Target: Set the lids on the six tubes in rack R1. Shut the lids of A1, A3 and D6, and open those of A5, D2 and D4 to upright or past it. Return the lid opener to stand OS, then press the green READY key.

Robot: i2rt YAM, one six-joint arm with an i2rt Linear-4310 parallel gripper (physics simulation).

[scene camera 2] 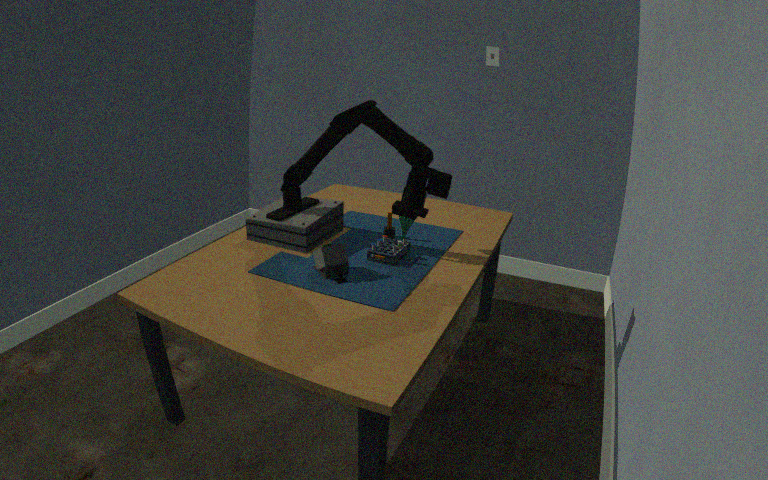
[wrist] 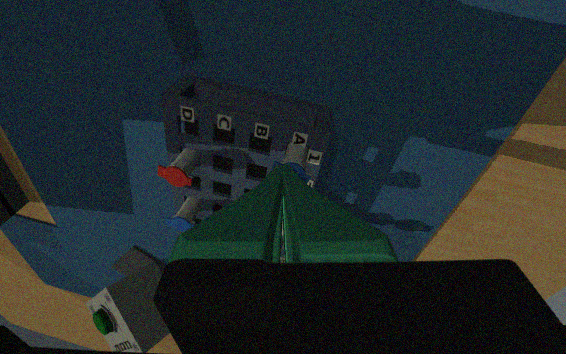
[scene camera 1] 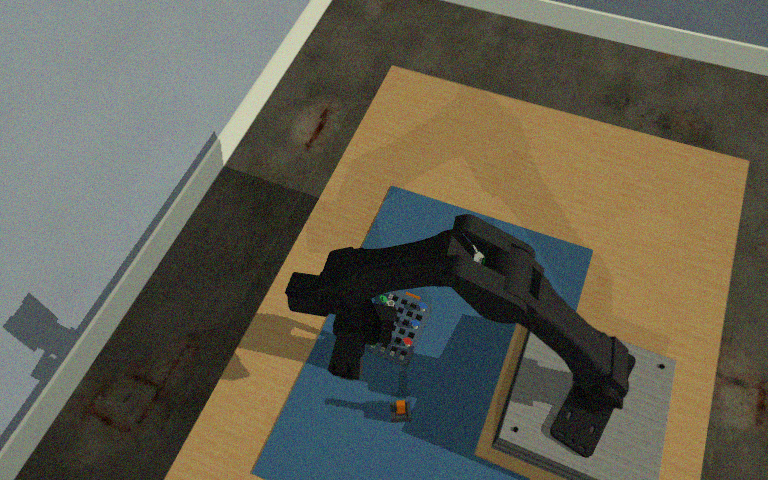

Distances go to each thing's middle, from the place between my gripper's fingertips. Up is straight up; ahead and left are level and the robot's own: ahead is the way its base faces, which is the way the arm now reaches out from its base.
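Labels:
The grey box with green button (scene camera 2: 331, 261) is 10 mm below my hand, and it's 70 mm behind it and 250 mm to the right of it.

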